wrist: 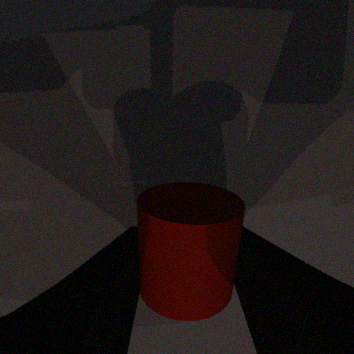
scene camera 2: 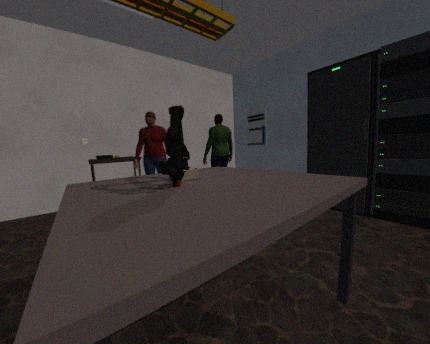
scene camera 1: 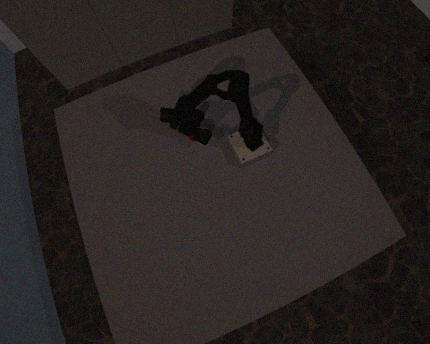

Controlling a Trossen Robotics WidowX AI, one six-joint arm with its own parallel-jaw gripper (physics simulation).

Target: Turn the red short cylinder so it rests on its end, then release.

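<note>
The red short cylinder is low at the table top. In the wrist view its curved side faces the camera and one dark flat end faces the top of the view; it looks to be lying on its side. My gripper is shut on it, with a black finger against the left and right of its curved side. The fingers cover much of the cylinder in both scene views. Whether it touches the table is hard to tell in this dim light.
The arm's pale base plate is on the table, near the gripper. Arm shadows fall around it. Beyond the table stand two people, a small side table and dark server cabinets.
</note>
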